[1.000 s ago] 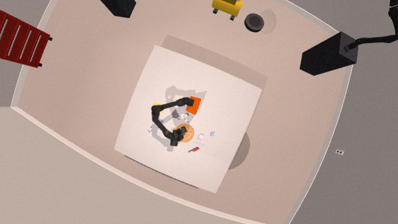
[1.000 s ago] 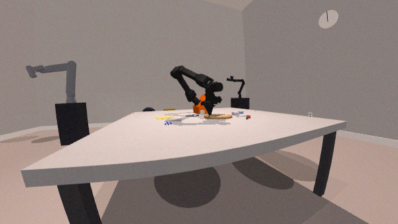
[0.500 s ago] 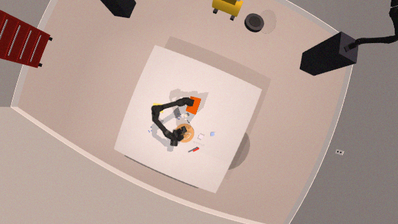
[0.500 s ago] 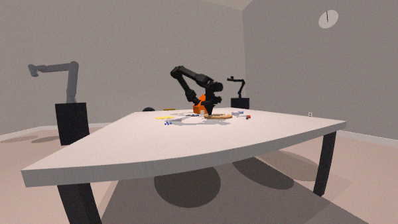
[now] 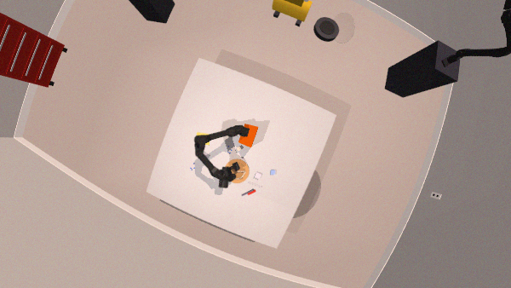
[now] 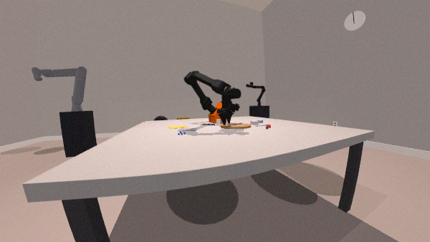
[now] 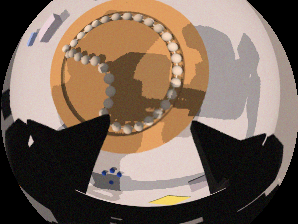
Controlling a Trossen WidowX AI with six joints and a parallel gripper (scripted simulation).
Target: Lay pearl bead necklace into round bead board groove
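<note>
The round tan bead board is 60 mm to the left of my gripper tip and 10 mm below it. The rest, counted from my gripper tip: tool: 140 mm ahead, 220 mm to the left, 10 mm below; then yellow pad: 170 mm behind, 290 mm to the right, 20 mm below; then white square: 10 mm behind, 240 mm to the left, 10 mm below.
</note>
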